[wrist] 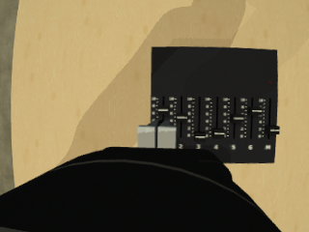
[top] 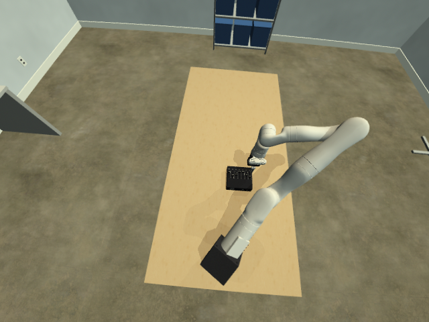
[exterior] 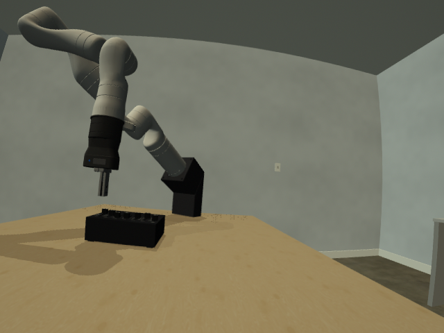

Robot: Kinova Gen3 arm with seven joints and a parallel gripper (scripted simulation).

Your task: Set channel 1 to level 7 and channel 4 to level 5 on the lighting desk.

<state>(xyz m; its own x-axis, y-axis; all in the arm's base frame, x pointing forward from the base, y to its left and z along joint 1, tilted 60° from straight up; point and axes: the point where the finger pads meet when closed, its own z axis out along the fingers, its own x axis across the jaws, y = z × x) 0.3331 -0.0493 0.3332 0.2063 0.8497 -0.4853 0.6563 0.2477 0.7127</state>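
The channel 1 fader cap lies 5 cm below my hand, 2 cm behind it and 1 cm to the left of it. Also, from my hand: channel 4 fader cap (6 cm to the left, 5 cm below, 3 cm ahead).
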